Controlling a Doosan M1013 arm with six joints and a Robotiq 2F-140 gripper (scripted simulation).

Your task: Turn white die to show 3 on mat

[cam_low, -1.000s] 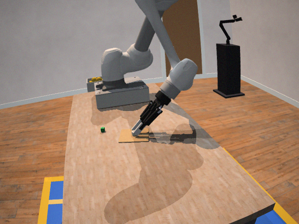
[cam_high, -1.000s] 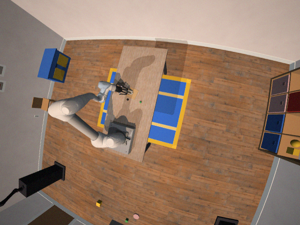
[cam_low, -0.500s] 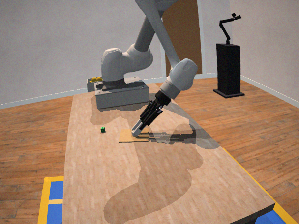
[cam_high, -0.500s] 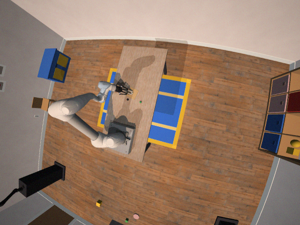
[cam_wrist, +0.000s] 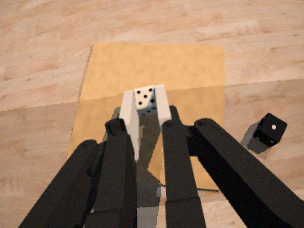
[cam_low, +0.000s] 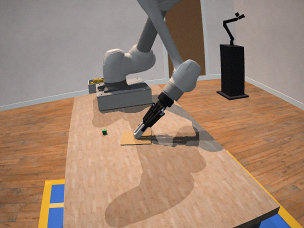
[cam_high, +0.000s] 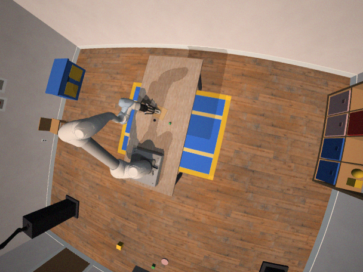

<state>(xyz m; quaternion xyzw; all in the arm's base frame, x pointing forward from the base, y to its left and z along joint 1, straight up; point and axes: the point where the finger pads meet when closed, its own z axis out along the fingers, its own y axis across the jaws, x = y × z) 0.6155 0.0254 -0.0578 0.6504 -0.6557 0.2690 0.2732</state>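
Now: hand 2 cm to the left of the white die and 2 cm above it. Round my hand: black die 10 cm behind, 2 cm to the left, 3 cm below; tan mat 2 cm to the right, 4 cm below; green die 11 cm behind, 17 cm to the right, 3 cm below.
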